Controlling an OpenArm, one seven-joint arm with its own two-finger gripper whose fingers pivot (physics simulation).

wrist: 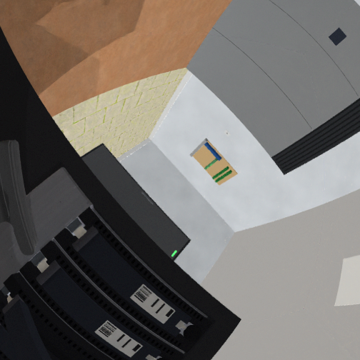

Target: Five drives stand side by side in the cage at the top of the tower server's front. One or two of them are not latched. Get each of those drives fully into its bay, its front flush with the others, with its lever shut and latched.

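The tower server's black cage point(222, 320) fills the lower left of the wrist view, with a grey strip point(57, 200) along one edge. The outermost drive point(112, 262) and the drive beside it point(75, 300) have dark fronts with white labels and look level with each other. A third drive point(25, 322), at the bottom left, is partly cut off; its dark front looks larger and stands prouder than those two. Its latch end and the other two drives are outside the view. My gripper point(25, 245) is open; one grey finger shows at the left edge, over the strip, with nothing seen held.
A dark box point(142, 197) with a green light is beyond the cage. A tan board point(215, 162) with blue and green strips lies on the pale surface. A large grey cabinet point(280, 65) with black ribs is at the upper right. A yellowish brick-patterned strip point(125, 112) borders the brown area.
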